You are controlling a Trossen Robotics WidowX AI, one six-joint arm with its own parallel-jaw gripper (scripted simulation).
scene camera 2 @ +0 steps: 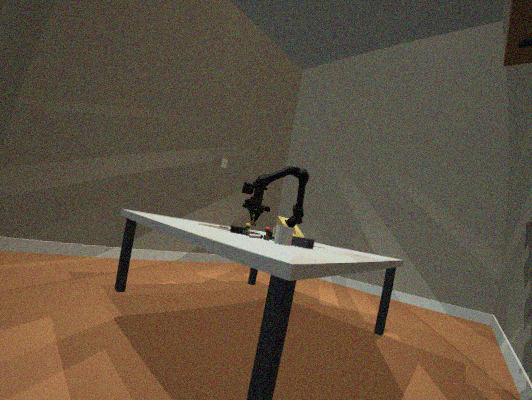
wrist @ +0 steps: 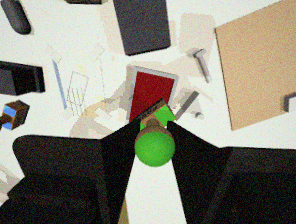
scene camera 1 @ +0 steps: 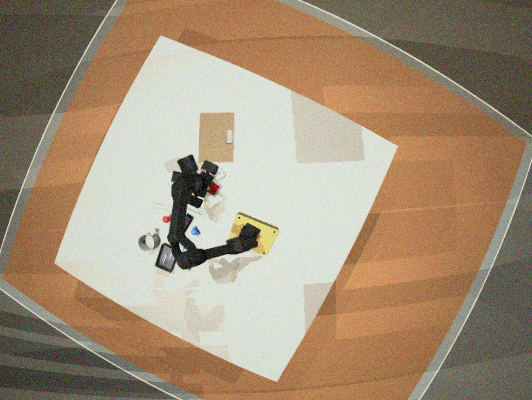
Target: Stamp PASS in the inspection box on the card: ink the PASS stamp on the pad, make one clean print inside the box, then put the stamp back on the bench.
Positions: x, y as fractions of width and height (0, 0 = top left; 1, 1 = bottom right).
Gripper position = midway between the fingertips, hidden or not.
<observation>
I see my gripper (wrist: 0.52, 0.56) and a red ink pad (wrist: 0.50, 0.39).
</observation>
